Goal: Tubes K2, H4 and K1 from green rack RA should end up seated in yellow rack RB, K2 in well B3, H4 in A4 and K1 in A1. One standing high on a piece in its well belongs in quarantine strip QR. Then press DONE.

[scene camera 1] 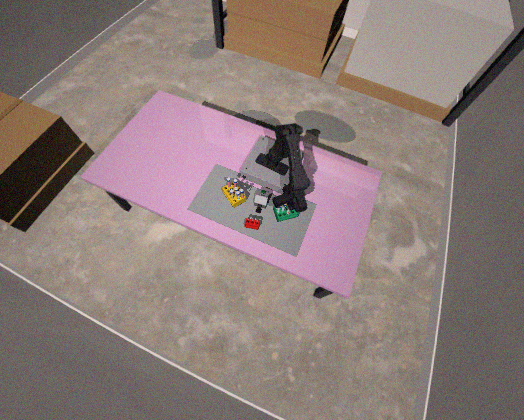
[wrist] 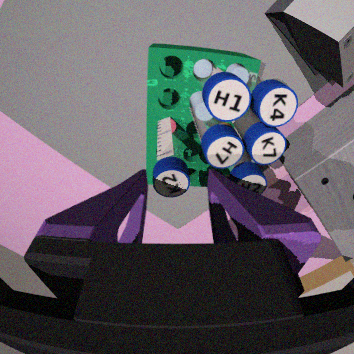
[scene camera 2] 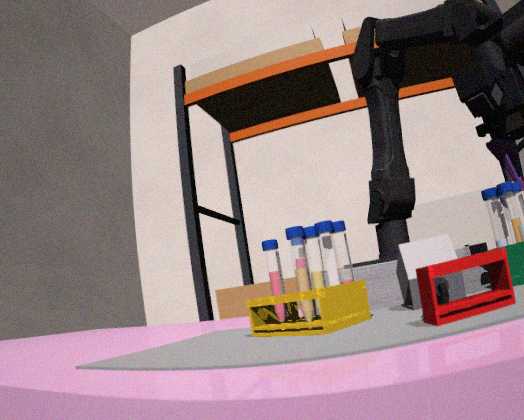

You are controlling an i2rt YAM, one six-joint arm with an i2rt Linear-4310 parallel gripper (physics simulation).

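Frame: origin at the arm's base, x right, y ahead, z up, level; metres.
Where they show: gripper, fingertip midpoint: (scene camera 1: 290, 206) (wrist: 177, 177); arm's base at its link origin: (scene camera 1: 272, 164) (scene camera 2: 396, 261).
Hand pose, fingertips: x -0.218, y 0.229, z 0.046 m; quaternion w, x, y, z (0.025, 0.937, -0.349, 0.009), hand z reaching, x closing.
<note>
Things, the pixels of their top centre, and the offset from my fingertips. "spot": a spot on its surface instead. Level surfaces: height alone.
- green rack RA at its top centre: (wrist: 195, 129) (scene camera 1: 286, 209) dy -0.010, dx +0.015, dz -0.064 m
- Tube K2 at a spot on its surface: (wrist: 171, 179) spot: dy +0.008, dx +0.002, dz +0.011 m
- K4 at a spot on its surface: (wrist: 275, 102) spot: dy +0.009, dx +0.069, dz +0.011 m
- H7 at a spot on its surface: (wrist: 222, 146) spot: dy +0.006, dx +0.035, dz +0.011 m
- K7 at a spot on its surface: (wrist: 265, 144) spot: dy -0.008, dx +0.054, dz +0.011 m
- H2 at its top centre: (wrist: 250, 186) dy -0.028, dx +0.033, dz +0.011 m
- Yellow rack RB at its top centre: (scene camera 2: 304, 290) (scene camera 1: 233, 192) dy +0.039, dx +0.329, dz -0.064 m
- Red strip QR at its top centre: (scene camera 2: 459, 258) (scene camera 1: 252, 222) dy +0.154, dx +0.149, dz -0.064 m
- box with a pale top, top centre: (scene camera 2: 420, 240) (scene camera 1: 262, 193) dy -0.015, dx +0.173, dz -0.030 m
- grey mat at its surface level: dz -0.114 m
- pink table at its surface level: dz -0.117 m
My gripper (wrist: 177, 177) (scene camera 2: 513, 172) is partly open with nothing between its purple fingers, above the near edge of green rack RA (wrist: 157, 111) (scene camera 1: 286, 216) (scene camera 2: 512, 266). Tube K2 (wrist: 171, 179) has its cap in shadow beside the left fingertip. Caps H1 (wrist: 226, 96), K4 (wrist: 275, 102), H7 (wrist: 222, 146), K7 (wrist: 265, 144) and H2 (wrist: 249, 176) stand on the right; the right finger partly covers H2. Caps H4 and K1 do not show in the wrist view. Yellow rack RB (scene camera 1: 236, 201) (scene camera 2: 345, 306) holds several blue-capped tubes, labels unreadable. Red strip QR (scene camera 1: 252, 223) (scene camera 2: 465, 263) shows no tube.
A box with a pale top (scene camera 1: 260, 200) (scene camera 2: 427, 254) (wrist: 325, 20) stands between the yellow and green racks. The racks stand on a grey mat (scene camera 1: 210, 200) (scene camera 2: 200, 350) on the pink table (scene camera 1: 140, 145). The arm's grey base plate (wrist: 330, 155) lies right of the green rack in the wrist view.
</note>
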